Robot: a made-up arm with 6 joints.
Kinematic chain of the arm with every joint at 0, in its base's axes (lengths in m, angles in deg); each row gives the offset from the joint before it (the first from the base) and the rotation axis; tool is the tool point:
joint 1: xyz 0 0 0.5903 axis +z
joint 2: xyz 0.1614 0 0 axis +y
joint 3: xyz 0 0 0.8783 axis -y
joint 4: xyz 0 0 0.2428 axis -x
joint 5: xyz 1.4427 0 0 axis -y
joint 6: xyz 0.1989 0 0 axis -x
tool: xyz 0 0 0
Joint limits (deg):
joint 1: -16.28..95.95
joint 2: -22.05..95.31
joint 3: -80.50..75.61
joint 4: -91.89..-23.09
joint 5: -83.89..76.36
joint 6: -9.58..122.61
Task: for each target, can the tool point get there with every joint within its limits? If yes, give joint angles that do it. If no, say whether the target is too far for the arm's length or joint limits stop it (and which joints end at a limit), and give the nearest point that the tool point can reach.
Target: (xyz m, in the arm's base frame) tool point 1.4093 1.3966 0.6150
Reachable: yes | joints 44.88 23.96 -12.45 -74.35 1.43 7.02
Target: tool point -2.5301 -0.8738 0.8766
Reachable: no: joint limits stop it (at a limit: joint 2, joint 3, joint 4) | nearest point -0.5442 -0.1879 0.2136 | short by 2.203 m
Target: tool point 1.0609 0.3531 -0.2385
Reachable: yes | joints 23.86 34.49 -51.20 -48.62 45.36 20.06
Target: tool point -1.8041 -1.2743 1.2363
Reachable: no: joint limits stop it (at a limit: joint 2, joint 3, joint 4) | nearest point -0.4562 -0.3222 0.2519 | short by 1.922 m
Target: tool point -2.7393 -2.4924 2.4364
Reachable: no: too far | nearest point -0.5824 -0.5299 2.8246 | short by 2.942 m
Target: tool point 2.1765 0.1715 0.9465
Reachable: yes | joints 3.74 28.44 5.64 -80.22 -8.57 105.55
